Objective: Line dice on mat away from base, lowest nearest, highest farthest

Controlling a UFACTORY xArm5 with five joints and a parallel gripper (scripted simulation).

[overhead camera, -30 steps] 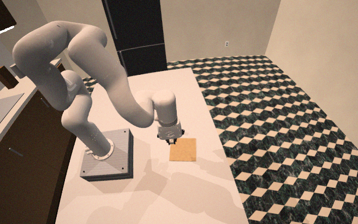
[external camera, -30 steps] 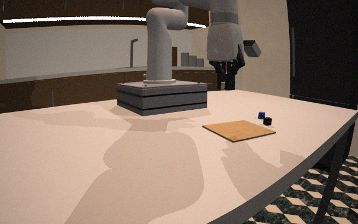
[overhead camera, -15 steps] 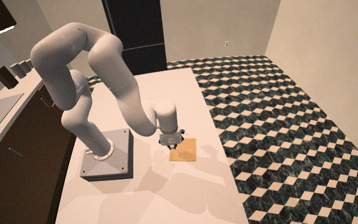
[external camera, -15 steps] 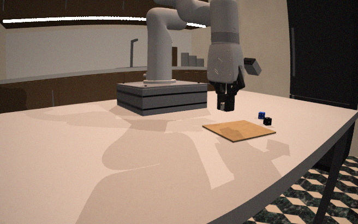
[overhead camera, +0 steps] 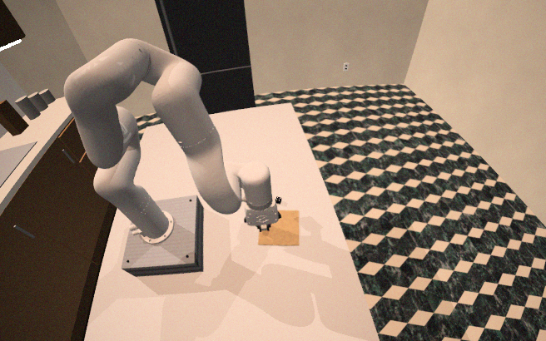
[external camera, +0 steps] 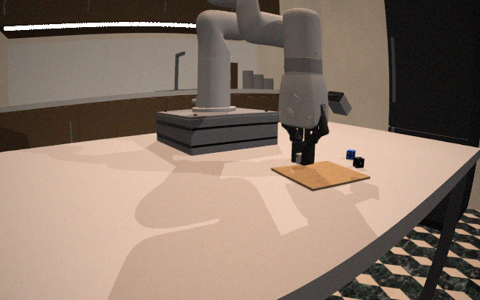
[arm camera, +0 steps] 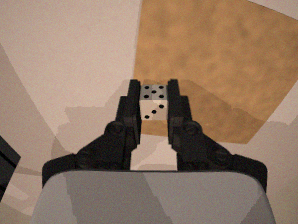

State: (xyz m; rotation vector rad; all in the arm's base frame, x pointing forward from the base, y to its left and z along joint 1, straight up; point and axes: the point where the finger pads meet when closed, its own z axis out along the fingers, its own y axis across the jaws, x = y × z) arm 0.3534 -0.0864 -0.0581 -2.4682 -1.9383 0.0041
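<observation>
The white die lies 1 cm below my hand. Also, from my hand: black die 9 cm to the left, 9 cm ahead, 2 cm below; then blue die 15 cm to the left, 4 cm ahead, 2 cm below; then tan mat 5 cm ahead, 3 cm below, 1 cm to the right.
</observation>
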